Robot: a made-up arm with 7 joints. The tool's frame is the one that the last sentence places. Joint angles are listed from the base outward.
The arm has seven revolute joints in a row. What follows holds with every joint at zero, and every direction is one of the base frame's.
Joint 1 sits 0.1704 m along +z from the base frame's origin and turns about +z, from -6.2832 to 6.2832 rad.
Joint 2 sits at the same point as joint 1 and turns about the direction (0, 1, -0.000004), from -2.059 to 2.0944 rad.
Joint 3 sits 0.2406 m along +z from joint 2 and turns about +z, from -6.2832 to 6.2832 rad.
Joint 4 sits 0.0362 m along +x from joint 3 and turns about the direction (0, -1, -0.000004), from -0.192 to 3.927 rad.
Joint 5 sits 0.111 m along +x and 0.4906 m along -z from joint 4 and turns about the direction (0, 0.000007, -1), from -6.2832 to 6.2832 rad.
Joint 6 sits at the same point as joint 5 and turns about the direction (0, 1, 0.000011), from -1.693 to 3.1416 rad.
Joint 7 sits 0.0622 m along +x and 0.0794 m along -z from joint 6 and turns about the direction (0, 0.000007, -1), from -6.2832 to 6.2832 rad.
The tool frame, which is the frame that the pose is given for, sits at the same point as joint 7; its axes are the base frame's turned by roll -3.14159, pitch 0 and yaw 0 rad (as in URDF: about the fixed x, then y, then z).
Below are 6 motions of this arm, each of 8 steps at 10 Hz.
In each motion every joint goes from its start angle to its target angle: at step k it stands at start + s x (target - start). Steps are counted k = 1, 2, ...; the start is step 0. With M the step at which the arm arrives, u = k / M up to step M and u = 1 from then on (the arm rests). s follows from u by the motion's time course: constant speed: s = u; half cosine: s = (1 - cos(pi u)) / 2; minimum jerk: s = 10 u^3 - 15 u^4 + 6 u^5.
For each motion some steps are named. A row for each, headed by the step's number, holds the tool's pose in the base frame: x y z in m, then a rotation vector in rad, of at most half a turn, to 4 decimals.
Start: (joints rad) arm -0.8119 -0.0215 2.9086 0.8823 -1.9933 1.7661 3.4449
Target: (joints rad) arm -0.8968 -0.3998 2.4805 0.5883 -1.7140 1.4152 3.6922
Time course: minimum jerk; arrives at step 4
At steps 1, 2, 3, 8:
1: -0.1714 0.5148 0.1347 -1.2161 0.2962 -1.2134
2: -0.0429 0.4879 0.0053 -1.4361 0.3046 -1.4152
3: 0.0858 0.4094 -0.0846 -1.6098 0.4116 -1.6338
8: 0.1170 0.3822 -0.1006 -1.6427 0.4560 -1.6935

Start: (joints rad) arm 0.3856 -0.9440 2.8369 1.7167 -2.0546 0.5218 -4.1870
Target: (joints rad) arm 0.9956 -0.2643 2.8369 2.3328 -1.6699 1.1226 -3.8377
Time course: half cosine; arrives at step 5
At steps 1, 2, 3, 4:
1: -0.7245 -0.1557 0.0300 0.0016 -1.7972 -0.5124
2: -0.7229 -0.2842 0.2505 -0.2394 -1.4555 -0.2361
3: -0.6149 -0.3791 0.5243 -0.5617 -1.0983 0.1757
4: -0.4738 -0.3765 0.7176 -0.8441 -0.8565 0.5374

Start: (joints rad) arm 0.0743 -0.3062 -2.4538 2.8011 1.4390 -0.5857 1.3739
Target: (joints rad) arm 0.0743 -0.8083 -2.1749 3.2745 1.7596 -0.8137 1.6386
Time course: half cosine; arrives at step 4
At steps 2, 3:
2: -0.4579 0.0465 0.7839 1.1840 -0.9482 -2.0748
3: -0.5199 0.0951 0.7012 1.1594 -1.2328 -1.7015

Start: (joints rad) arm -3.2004 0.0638 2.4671 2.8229 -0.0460 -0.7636 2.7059
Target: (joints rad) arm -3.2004 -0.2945 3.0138 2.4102 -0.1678 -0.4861 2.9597
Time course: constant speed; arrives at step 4
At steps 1, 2, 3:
1: 0.0700 -0.0258 0.9621 -0.0859 -0.2539 -1.0261
2: 0.1996 -0.0479 0.9456 -0.1104 0.0129 -0.8522
3: 0.3300 -0.0538 0.9040 -0.1333 0.2776 -0.6723

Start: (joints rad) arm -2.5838 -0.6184 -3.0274 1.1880 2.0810 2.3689 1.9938
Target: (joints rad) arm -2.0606 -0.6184 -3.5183 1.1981 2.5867 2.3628 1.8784
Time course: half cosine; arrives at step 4
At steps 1, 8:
1: 0.3909 0.4195 0.0361 0.5024 -0.6912 -2.7212
8: 0.4085 0.4383 0.0643 -0.5611 0.7145 2.9362

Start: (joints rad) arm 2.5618 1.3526 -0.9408 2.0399 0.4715 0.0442 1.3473
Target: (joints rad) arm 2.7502 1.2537 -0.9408 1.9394 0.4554 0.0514 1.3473
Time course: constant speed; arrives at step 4
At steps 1, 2, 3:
1: -0.3785 0.6945 0.0672 -1.8659 -0.8860 -0.4521
2: -0.4009 0.6796 0.0752 -1.8522 -0.9068 -0.4278
3: -0.4227 0.6637 0.0829 -1.8390 -0.9277 -0.4029

